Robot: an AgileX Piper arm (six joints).
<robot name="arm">
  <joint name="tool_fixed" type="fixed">
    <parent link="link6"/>
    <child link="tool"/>
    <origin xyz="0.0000 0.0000 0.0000" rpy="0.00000 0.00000 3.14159"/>
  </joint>
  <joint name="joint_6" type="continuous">
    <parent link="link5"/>
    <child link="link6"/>
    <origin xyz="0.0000 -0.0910 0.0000" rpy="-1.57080 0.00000 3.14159"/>
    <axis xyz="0 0 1"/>
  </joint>
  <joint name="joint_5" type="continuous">
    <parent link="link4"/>
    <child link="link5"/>
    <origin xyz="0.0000 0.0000 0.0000" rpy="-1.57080 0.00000 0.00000"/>
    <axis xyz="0 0 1"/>
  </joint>
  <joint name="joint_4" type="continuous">
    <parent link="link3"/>
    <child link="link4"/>
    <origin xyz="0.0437 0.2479 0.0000" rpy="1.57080 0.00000 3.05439"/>
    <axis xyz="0 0 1"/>
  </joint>
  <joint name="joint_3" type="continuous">
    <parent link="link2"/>
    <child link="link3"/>
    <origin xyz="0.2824 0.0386 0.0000" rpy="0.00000 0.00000 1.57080"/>
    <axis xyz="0 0 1"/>
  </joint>
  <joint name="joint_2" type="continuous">
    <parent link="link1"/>
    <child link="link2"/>
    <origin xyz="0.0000 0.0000 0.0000" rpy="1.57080 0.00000 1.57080"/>
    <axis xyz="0 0 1"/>
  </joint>
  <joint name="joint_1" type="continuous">
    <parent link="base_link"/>
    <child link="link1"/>
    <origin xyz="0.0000 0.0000 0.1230" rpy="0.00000 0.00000 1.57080"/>
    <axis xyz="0 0 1"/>
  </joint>
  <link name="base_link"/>
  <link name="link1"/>
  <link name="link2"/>
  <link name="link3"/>
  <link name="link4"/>
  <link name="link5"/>
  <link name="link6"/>
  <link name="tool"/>
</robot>
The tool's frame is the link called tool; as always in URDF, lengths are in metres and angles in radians. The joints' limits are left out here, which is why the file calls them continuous.
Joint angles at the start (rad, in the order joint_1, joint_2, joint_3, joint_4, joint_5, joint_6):
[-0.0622 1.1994 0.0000 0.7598 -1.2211 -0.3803]
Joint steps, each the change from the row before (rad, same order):
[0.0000 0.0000 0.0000 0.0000 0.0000 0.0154]
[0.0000 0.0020 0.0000 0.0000 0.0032 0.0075]
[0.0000 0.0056 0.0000 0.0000 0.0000 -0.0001]
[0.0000 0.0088 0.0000 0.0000 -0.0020 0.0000]
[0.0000 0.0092 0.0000 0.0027 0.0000 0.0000]
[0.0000 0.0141 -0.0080 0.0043 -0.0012 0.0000]
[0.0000 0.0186 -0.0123 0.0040 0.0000 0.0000]
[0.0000 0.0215 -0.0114 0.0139 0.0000 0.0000]
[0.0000 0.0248 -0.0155 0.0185 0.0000 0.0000]
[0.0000 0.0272 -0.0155 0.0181 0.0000 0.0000]
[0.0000 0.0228 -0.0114 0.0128 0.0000 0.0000]
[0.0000 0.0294 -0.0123 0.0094 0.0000 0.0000]
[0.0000 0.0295 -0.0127 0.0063 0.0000 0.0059]
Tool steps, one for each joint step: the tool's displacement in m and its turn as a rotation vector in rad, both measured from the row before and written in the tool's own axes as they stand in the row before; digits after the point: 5 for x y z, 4 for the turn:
[0.00000 0.00000 0.00000 0.0000 0.0000 0.0154]
[0.00053 0.00020 0.00009 -0.0012 0.0045 0.0062]
[0.00074 0.00026 0.00027 -0.0002 0.0043 -0.0037]
[0.00099 0.00034 0.00042 0.0004 0.0048 -0.0057]
[0.00129 0.00020 0.00043 0.0021 0.0079 -0.0050]
[0.00024 0.00131 0.00198 0.0040 0.0049 -0.0025]
[0.00009 0.00217 0.00289 0.0033 0.0061 -0.0027]
[0.00103 0.00141 0.00288 0.0120 0.0122 -0.0019]
[0.00087 0.00180 0.00367 0.0161 0.0130 0.0001]
[0.00130 0.00201 0.00375 0.0158 0.0145 -0.0018]
[0.00142 0.00170 0.00287 0.0113 0.0124 -0.0035]
[0.00220 0.00245 0.00331 0.0084 0.0153 -0.0087]
[0.00214 0.00279 0.00337 0.0057 0.0140 -0.0038]

